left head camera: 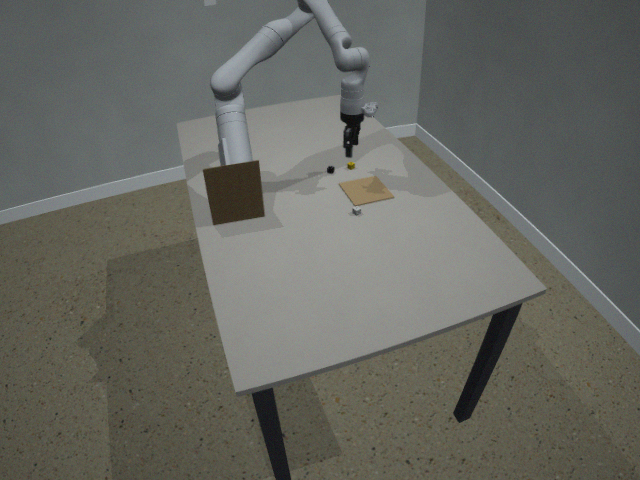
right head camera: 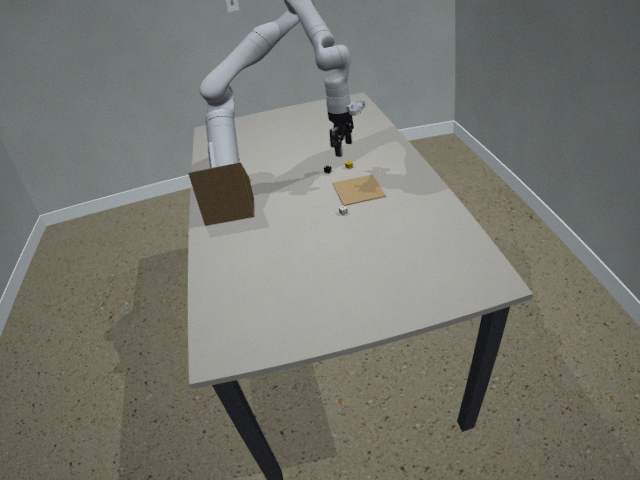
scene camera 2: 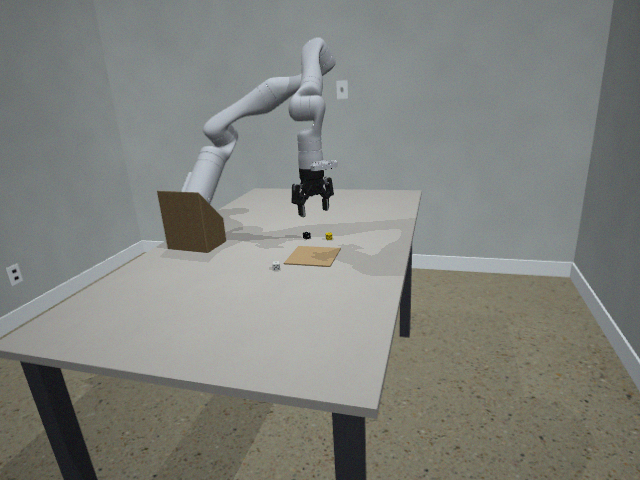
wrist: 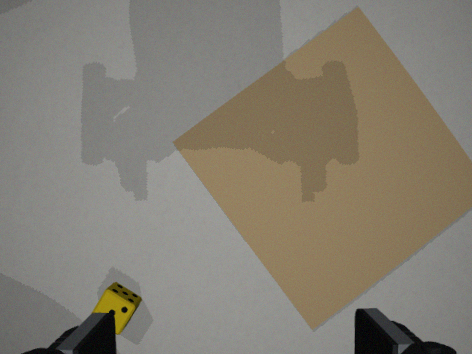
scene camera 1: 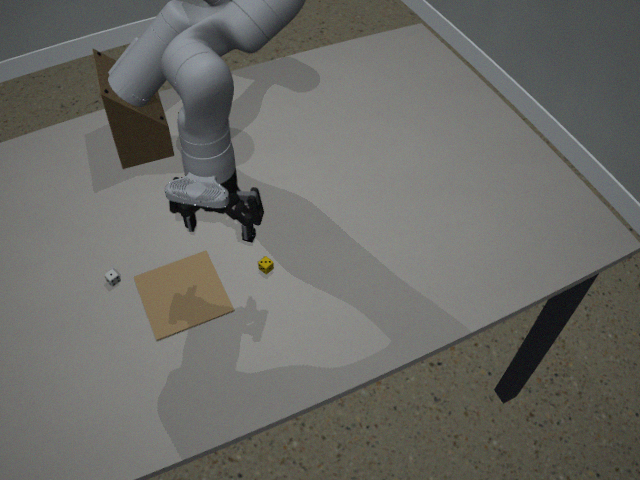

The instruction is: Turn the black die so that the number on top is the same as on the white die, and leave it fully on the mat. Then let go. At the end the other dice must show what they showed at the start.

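Places are measured from the arm's base along level axes (x ahead, y left, z up), in millimetres.
Pixels of known places: gripper, fingertip midpoint: [left head camera: 352, 150] [right head camera: 344, 149] [scene camera 2: 314, 213] [wrist: 235, 338] [scene camera 1: 219, 231]; arm's base, link origin: [left head camera: 238, 170] [right head camera: 226, 172] [scene camera 2: 195, 203] [scene camera 1: 127, 90].
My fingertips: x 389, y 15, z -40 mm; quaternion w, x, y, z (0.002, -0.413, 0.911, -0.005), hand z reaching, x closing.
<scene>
Ahead of a thing's pixels: the offset from my fingertips to its top centre.
The black die @[89 mm down, 45 mm back, 70 mm left] [left head camera: 330, 169] [right head camera: 327, 168] [scene camera 2: 306, 235] sits on the table beside the yellow die, off the mat; its top number is too small to read. It is hidden behind the gripper in scene camera 1 and does not show in the wrist view. The white die @[89 mm down, 83 mm back, 186 mm right] [left head camera: 356, 210] [right head camera: 343, 210] [scene camera 1: 112, 276] [scene camera 2: 276, 266] shows one pip on top, beside the tan mat @[105 mm down, 7 mm ahead, 89 mm right] [left head camera: 361, 197] [right head camera: 356, 195] [scene camera 1: 155, 304] [scene camera 2: 305, 258] [wrist: 325, 235]. My gripper [left head camera: 352, 148] [right head camera: 343, 148] [scene camera 1: 220, 234] [scene camera 2: 313, 211] [wrist: 235, 338] is open and empty, well above the table near the black die.
The yellow die @[89 mm down, 32 mm ahead, 63 mm left] [left head camera: 351, 165] [right head camera: 348, 164] [scene camera 1: 265, 264] [scene camera 2: 328, 236] [wrist: 120, 305] shows three pips on top and stands between the black die and the table's long edge. The brown base block [left head camera: 235, 193] [right head camera: 224, 196] [scene camera 1: 139, 136] [scene camera 2: 186, 222] stands at the opposite edge.
</scene>
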